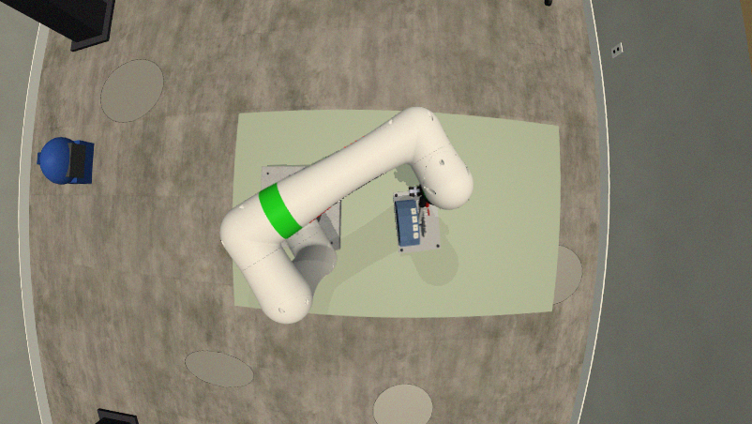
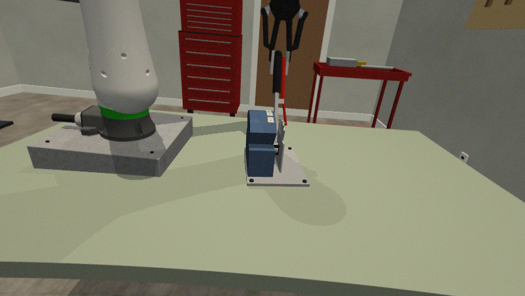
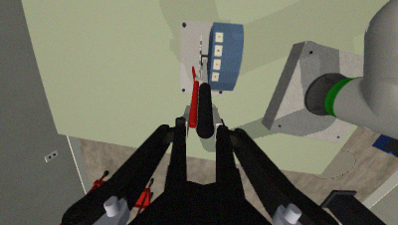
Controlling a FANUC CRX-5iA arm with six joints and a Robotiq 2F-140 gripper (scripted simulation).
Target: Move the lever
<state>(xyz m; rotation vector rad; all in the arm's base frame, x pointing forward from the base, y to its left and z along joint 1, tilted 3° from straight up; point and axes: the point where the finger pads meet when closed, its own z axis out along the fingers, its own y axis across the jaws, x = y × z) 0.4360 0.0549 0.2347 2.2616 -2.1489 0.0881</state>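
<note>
The red bar lies 10 cm below my hand, 5 cm to the right of it and 2 cm ahead of it.
</note>
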